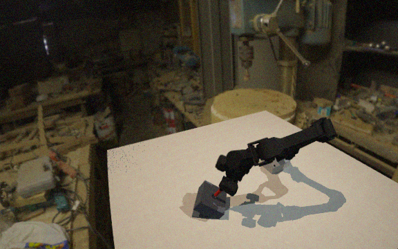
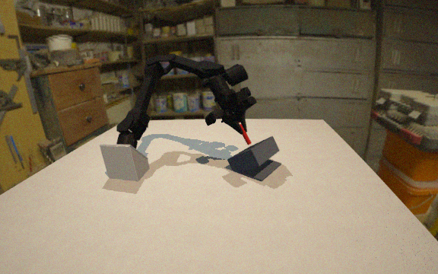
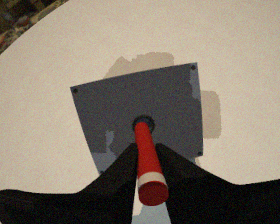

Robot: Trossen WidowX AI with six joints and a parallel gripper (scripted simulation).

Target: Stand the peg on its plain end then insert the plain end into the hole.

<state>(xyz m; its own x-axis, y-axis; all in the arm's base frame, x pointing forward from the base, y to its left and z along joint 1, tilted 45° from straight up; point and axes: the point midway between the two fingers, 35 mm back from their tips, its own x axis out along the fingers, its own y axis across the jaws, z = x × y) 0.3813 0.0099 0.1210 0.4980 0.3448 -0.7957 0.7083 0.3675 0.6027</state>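
Now: the dark sloped panel 3 cm ahead of my gripper tip, 2 cm to the right of it and 7 cm below it. The rest, counted from my gripper tip: red peg (1 cm behind, 1 cm to the left, 1 cm above).
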